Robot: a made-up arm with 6 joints. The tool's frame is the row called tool.
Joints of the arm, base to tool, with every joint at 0 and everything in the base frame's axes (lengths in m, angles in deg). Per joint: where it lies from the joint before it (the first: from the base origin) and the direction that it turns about. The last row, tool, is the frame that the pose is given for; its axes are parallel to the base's.
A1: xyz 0 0 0.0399 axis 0 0 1
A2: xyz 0.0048 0.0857 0.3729 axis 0 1 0
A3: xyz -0.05 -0.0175 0.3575 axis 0 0 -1
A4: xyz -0.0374 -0.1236 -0.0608 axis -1 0 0
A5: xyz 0.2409 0.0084 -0.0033 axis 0 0 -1
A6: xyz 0.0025 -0.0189 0.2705 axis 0 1 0
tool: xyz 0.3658 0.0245 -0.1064
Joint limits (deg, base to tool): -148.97..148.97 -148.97..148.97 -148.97..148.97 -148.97..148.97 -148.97..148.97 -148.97..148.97
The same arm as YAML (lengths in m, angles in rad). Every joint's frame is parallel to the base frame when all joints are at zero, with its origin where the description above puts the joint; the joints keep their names.
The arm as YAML. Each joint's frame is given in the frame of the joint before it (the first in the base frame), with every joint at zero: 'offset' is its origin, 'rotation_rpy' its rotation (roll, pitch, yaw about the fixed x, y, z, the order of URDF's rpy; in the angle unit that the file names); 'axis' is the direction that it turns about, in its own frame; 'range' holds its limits. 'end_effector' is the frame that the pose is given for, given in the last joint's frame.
length_unit: m
angle_unit: rad
chain:
  - id: A1
    offset: [0.0, 0.0, 0.0399]
    rotation_rpy: [0.0, 0.0, 0.0]
    axis: [0.0, 0.0, 1.0]
    range: [-2.6, 2.6]
  - id: A2
    offset: [0.0048, 0.0857, 0.3729]
    rotation_rpy: [0.0, 0.0, 0.0]
    axis: [0.0, 1.0, 0.0]
    range: [-2.6, 2.6]
  - id: A3
    offset: [-0.05, -0.0175, 0.3575]
    rotation_rpy: [0.0, 0.0, 0.0]
    axis: [0.0, 0.0, -1.0]
    range: [-2.6, 2.6]
  - id: A4
    offset: [-0.0374, -0.1236, -0.0608]
    rotation_rpy: [0.0, 0.0, 0.0]
    axis: [-1.0, 0.0, 0.0]
    range: [-2.6, 2.6]
  - id: A5
    offset: [0.2409, 0.0084, -0.0033]
    rotation_rpy: [0.0, 0.0, 0.0]
    axis: [0.0, 0.0, -1.0]
    range: [-2.6, 2.6]
  - id: A6
    offset: [0.0025, -0.0189, 0.2705]
    rotation_rpy: [0.0, 0.0, 0.0]
    axis: [0.0, 1.0, 0.0]
    range: [-2.6, 2.6]
end_effector:
  offset: [0.3658, 0.0245, -0.1064]
  rotation_rpy: [0.0, 0.0, 0.0]

